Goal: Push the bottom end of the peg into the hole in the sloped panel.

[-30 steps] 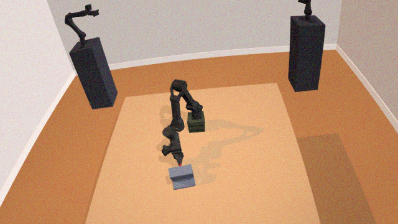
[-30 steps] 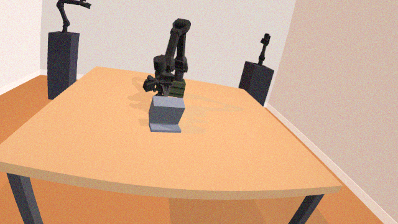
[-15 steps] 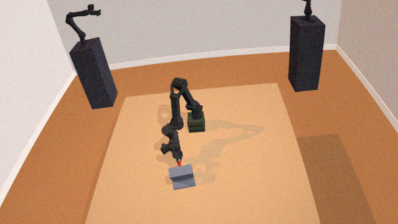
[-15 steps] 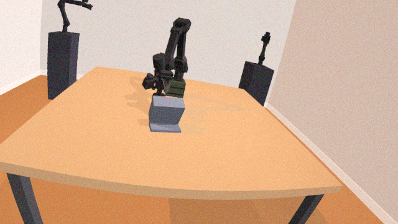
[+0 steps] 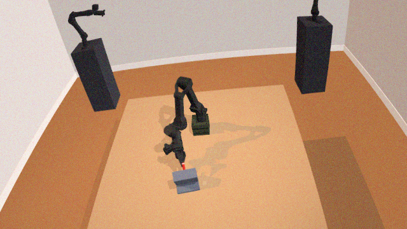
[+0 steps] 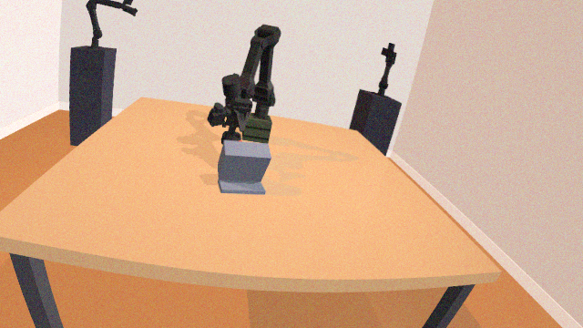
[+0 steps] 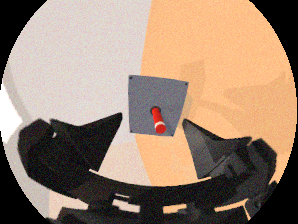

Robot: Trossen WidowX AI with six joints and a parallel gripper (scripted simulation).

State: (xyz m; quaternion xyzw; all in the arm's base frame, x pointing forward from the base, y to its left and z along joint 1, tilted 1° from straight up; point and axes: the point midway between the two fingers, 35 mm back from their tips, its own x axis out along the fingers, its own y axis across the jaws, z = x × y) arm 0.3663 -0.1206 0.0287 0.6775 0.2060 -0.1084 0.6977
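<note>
Right now the red peg is 10 mm to the left of my gripper tip and 10 mm below it. The rest, counted from my gripper tip: grey-blue sloped panel: 60 mm ahead, 20 mm to the left, 40 mm below; flat foot: 80 mm ahead, 20 mm to the left, 100 mm below.
</note>
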